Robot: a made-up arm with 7 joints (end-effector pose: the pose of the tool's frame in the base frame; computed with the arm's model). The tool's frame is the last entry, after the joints. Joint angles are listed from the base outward.
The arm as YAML. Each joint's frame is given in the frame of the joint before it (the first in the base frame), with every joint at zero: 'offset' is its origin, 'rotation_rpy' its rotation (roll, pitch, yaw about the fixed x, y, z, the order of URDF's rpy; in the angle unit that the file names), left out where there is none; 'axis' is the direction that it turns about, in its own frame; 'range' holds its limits. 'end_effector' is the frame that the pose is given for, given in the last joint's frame.
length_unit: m
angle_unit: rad
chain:
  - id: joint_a
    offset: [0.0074, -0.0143, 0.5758]
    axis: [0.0, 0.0, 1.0]
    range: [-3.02, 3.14]
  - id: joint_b
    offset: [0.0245, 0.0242, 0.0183]
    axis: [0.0, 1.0, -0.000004]
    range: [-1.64, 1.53]
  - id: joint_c
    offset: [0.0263, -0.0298, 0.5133]
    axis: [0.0, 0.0, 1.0]
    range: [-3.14, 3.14]
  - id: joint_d
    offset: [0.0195, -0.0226, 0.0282]
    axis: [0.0, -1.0, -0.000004]
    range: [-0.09, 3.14]
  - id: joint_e
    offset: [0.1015, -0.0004, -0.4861]
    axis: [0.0, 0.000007, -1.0]
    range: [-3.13, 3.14]
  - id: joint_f
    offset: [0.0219, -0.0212, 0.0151]
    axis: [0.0, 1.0, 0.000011]
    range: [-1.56, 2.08]
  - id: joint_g
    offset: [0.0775, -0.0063, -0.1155]
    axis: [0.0, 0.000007, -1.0]
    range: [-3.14, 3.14]
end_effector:
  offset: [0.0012, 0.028, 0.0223]
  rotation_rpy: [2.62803, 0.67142, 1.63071]
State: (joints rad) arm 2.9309 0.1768 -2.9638 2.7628 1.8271 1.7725 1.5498
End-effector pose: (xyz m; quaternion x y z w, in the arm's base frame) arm -0.0937 0.1096 1.6873 -0.6560 -0.6518 -0.3490 0.1516
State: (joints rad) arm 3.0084 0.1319 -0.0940 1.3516 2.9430 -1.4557 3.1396
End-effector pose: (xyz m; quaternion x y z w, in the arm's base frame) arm -0.4938 0.0901 0.9570 -0.7073 0.5793 0.3437 0.2145
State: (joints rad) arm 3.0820 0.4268 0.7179 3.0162 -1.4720 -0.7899 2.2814
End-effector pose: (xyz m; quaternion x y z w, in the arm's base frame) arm -0.3322 -0.0300 1.5779 0.0333 -0.2449 -0.1533 0.9568
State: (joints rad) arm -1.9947 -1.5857 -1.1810 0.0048 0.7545 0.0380 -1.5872
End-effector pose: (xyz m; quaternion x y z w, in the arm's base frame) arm -0.1789 0.0167 0.5973 0.4350 -0.3766 -0.3593 0.7347
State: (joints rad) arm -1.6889 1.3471 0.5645 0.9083 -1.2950 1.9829 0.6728
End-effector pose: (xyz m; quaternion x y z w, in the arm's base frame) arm 0.1053 -0.4402 0.1721 -0.4243 -0.7406 0.4876 0.1835
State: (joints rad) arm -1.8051 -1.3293 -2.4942 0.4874 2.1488 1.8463 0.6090
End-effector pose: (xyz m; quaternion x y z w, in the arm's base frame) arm -0.2393 0.2197 0.3753 -0.3398 -0.1419 0.8947 0.2529
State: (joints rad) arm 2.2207 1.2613 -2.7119 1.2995 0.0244 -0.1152 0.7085
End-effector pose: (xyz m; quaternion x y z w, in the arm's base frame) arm -0.0775 0.4791 1.3006 0.2032 -0.1695 0.4604 0.8474
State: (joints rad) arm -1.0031 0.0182 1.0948 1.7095 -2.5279 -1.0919 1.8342
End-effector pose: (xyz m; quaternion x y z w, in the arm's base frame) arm 0.4626 0.0647 1.1886 0.0731 0.6749 0.4767 0.5585
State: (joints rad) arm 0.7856 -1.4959 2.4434 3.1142 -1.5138 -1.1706 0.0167
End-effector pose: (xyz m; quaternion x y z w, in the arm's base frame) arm -0.5630 -0.7883 0.6788 0.1020 0.7307 -0.2988 0.6053
